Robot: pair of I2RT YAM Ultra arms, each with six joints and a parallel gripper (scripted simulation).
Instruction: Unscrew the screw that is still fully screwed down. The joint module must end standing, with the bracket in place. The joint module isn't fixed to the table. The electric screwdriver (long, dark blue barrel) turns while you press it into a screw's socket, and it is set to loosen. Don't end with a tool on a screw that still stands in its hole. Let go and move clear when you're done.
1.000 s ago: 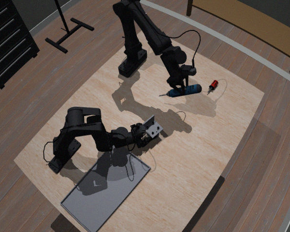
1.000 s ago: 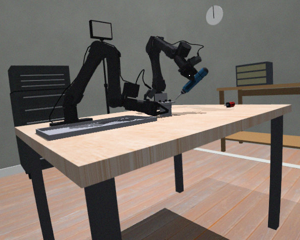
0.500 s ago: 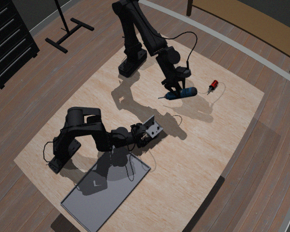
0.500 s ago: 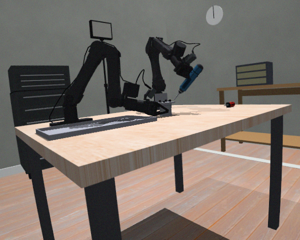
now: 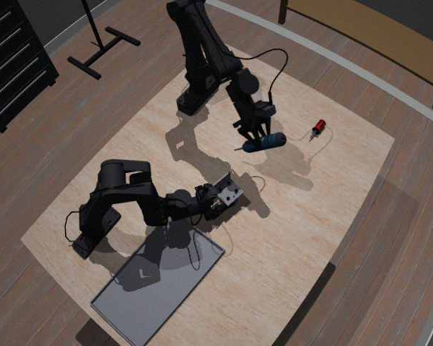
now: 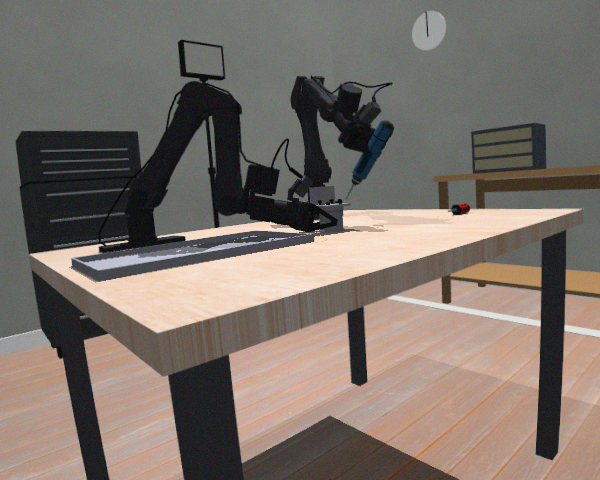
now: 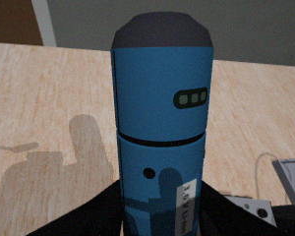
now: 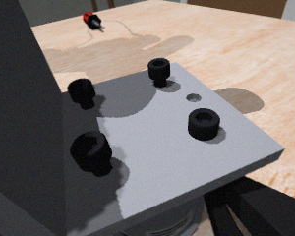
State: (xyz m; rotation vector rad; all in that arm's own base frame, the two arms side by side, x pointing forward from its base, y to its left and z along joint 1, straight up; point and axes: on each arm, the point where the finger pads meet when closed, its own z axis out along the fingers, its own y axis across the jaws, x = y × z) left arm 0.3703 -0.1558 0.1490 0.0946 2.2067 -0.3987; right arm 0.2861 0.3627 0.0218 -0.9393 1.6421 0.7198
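My right gripper is now 50 mm below the grey bracket. Also, from my right hand: shallow grey tray 50 mm behind, 350 mm to the right, 20 mm below; small red-handled screwdriver 150 mm ahead, 410 mm to the left, 10 mm below.
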